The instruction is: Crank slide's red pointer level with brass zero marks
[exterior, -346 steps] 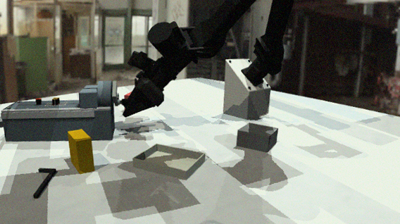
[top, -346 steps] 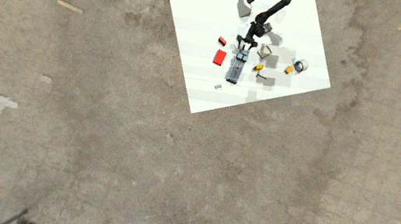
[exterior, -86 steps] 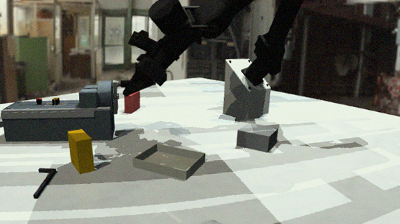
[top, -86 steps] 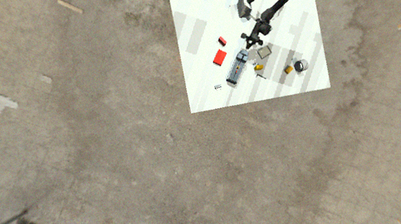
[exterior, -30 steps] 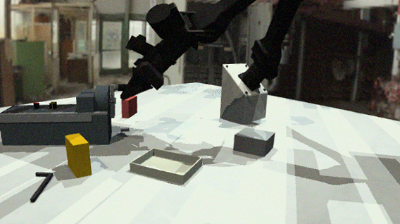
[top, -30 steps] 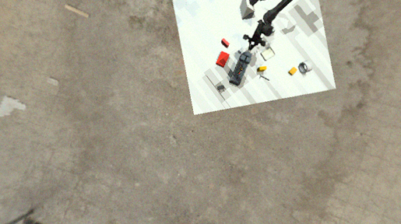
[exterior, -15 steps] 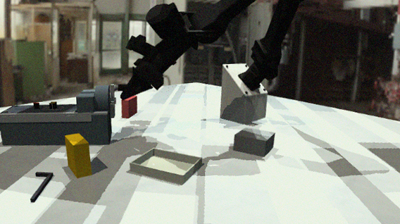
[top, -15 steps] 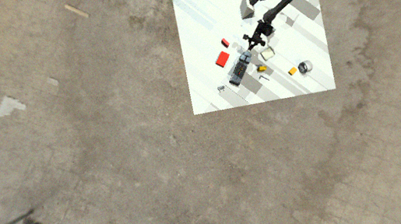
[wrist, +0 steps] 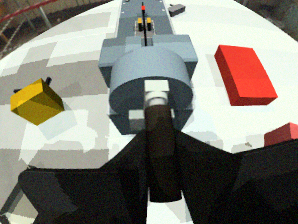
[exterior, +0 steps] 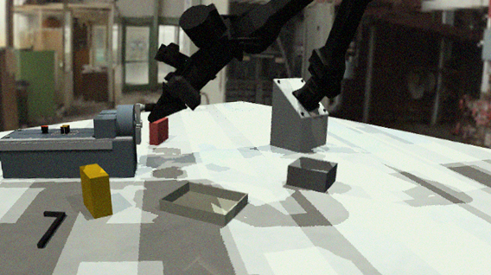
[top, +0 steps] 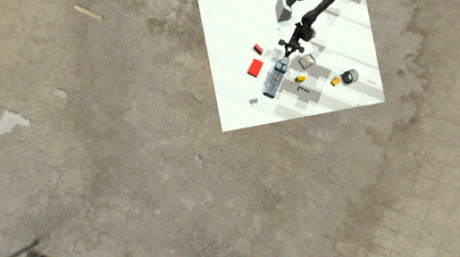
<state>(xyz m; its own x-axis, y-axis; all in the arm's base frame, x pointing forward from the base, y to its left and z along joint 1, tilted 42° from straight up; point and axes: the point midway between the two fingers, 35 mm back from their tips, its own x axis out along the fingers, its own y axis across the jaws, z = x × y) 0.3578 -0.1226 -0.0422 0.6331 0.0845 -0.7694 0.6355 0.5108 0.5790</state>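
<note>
Now: gripper tip 2 cm below the dark crank handle, 1 cm to the right of it and 1 cm past it. From my gripper tip the other things lie so: red pointer: 16 cm ahead, 14 cm to the right, 1 cm below; shallow grey tray: 19 cm to the left, 9 cm below, 6 cm ahead; yellow block: 18 cm ahead, 8 cm to the left, 7 cm below.
</note>
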